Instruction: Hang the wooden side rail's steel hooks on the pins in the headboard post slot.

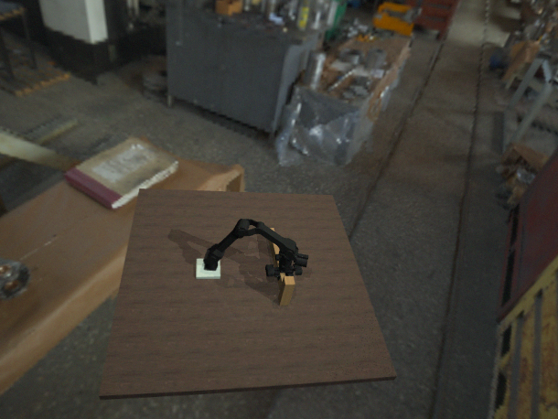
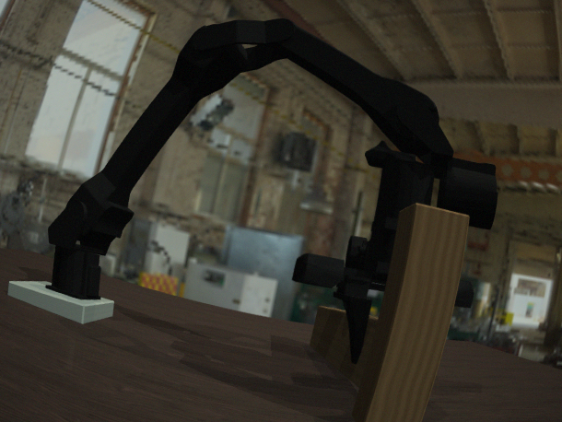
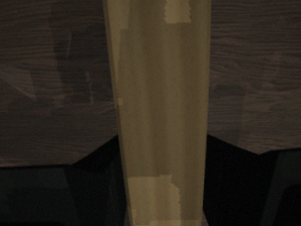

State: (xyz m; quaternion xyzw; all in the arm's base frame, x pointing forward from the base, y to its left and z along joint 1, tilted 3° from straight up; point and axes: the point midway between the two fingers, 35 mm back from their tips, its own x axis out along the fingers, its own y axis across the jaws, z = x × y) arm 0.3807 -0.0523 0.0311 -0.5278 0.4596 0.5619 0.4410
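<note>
My gripper tip is 2 cm short of the wooden headboard post, 11 cm to the left of it and 5 cm below it.
</note>
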